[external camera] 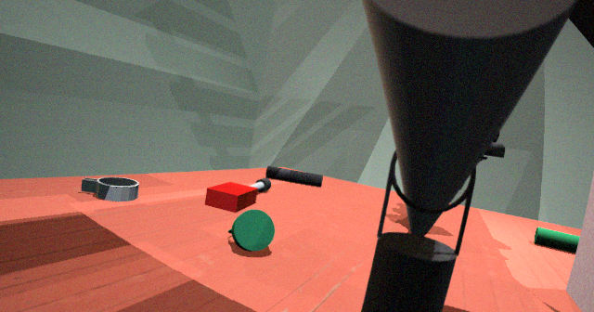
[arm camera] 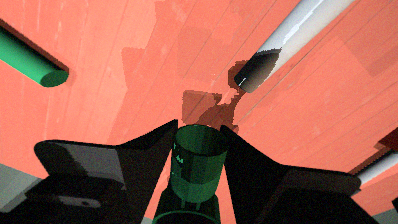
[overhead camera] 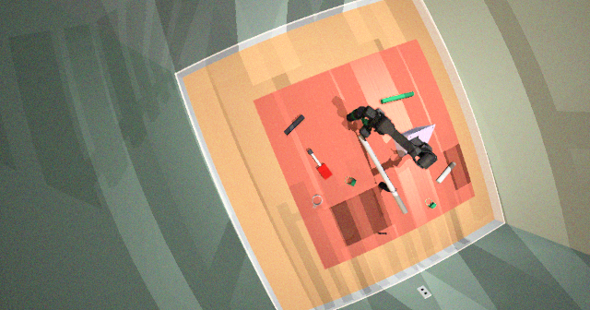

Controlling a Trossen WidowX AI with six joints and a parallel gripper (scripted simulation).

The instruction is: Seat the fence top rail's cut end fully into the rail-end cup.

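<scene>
My gripper tip is now 30 mm below the green rail-end cup, 20 mm to the left of it and 10 mm short of it. From my gripper tip the other things lie so: handle: 370 mm ahead, 110 mm to the left, 70 mm below; then green rod: 320 mm behind, 90 mm to the right, 70 mm below; then dark bar: 420 mm ahead, 170 mm to the right, 70 mm below.
</scene>
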